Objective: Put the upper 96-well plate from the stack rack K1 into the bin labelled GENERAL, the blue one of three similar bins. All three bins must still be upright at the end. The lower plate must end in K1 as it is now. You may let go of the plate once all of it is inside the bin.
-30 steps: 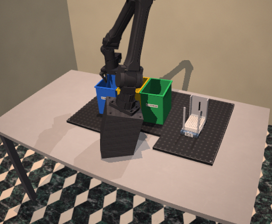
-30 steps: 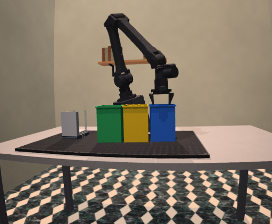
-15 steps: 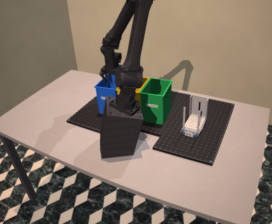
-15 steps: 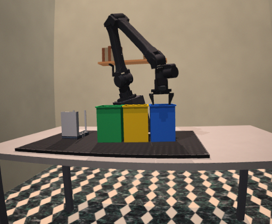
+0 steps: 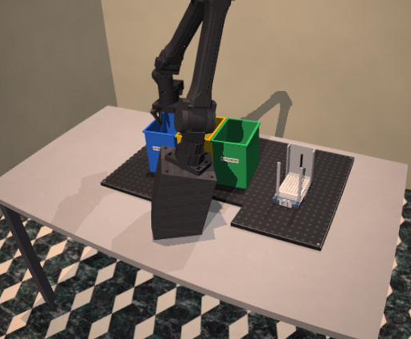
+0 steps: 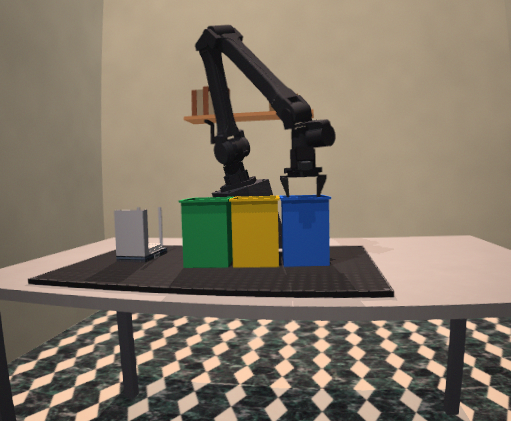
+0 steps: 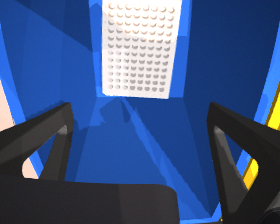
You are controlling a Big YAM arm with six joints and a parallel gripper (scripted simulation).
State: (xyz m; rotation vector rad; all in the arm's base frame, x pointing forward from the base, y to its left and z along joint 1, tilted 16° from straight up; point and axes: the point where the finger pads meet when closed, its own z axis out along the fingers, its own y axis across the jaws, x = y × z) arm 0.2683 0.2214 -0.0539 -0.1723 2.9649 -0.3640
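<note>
Right now the blue bin is 8 cm below my hand and 1 cm behind it. Also, from my hand: yellow bin (13 cm to the right, 8 cm below, 1 cm ahead); green bin (26 cm to the right, 8 cm below, 2 cm ahead).
</note>
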